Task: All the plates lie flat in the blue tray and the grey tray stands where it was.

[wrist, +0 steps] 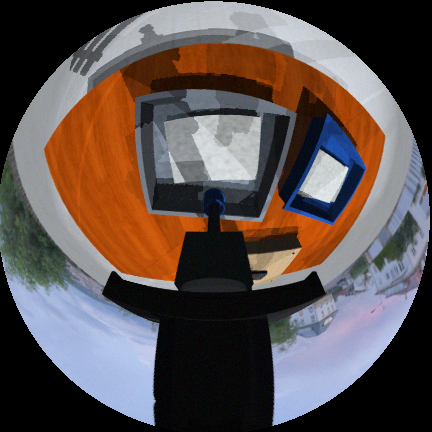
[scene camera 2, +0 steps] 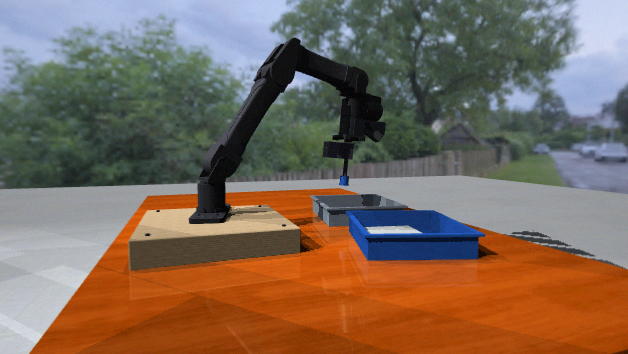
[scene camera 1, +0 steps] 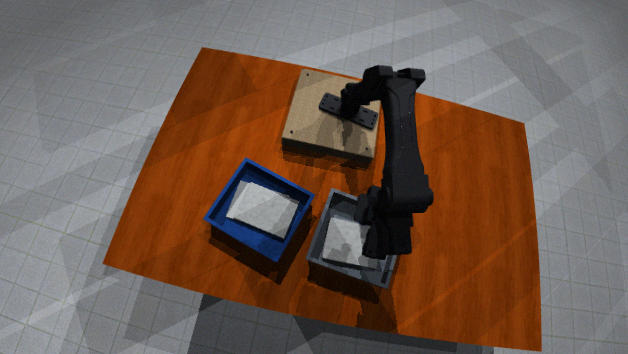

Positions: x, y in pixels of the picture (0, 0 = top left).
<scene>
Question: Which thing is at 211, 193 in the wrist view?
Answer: My suction cup.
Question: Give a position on a blue tray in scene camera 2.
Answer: At 442, 238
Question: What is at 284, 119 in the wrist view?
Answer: A grey tray.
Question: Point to a blue tray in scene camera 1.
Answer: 271, 246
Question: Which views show the grey tray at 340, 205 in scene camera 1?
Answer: The wrist view, scene camera 2 and scene camera 1: all of them.
</scene>
